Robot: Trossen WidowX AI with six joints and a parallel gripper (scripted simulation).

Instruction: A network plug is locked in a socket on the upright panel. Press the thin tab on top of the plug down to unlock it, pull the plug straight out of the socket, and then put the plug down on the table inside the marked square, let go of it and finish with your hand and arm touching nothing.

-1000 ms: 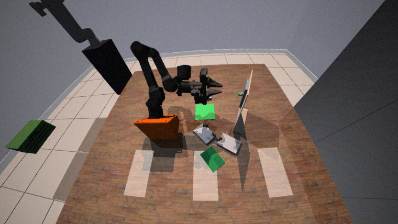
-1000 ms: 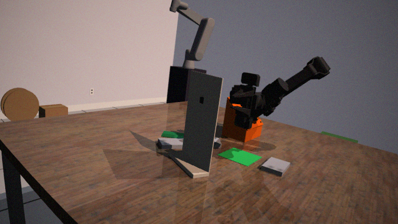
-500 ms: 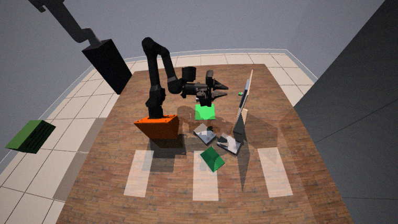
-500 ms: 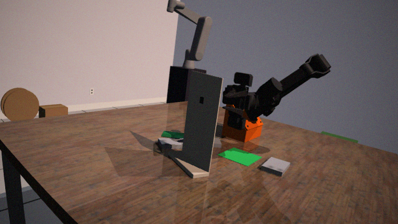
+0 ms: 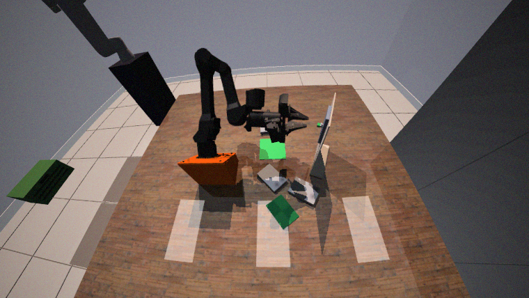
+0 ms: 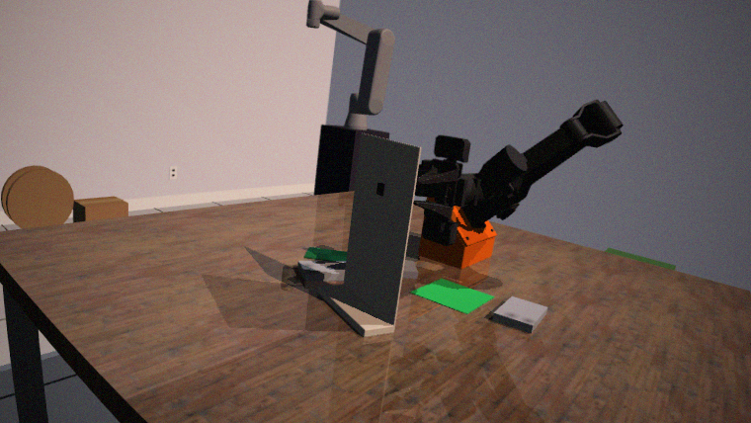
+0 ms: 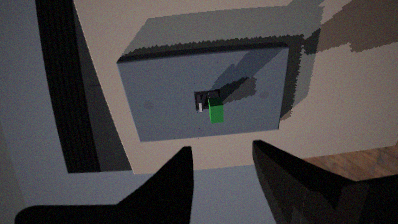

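The grey network plug lies 5 cm ahead of my gripper tip and 1 cm to the right of it. Also, from my gripper tip: dark green tile: 25 cm to the right, 20 cm below, 8 cm behind; then green marked square: 20 cm below, 13 cm behind, 3 cm to the left; then grey upright panel: 7 cm below, 7 cm ahead, 2 cm to the right.
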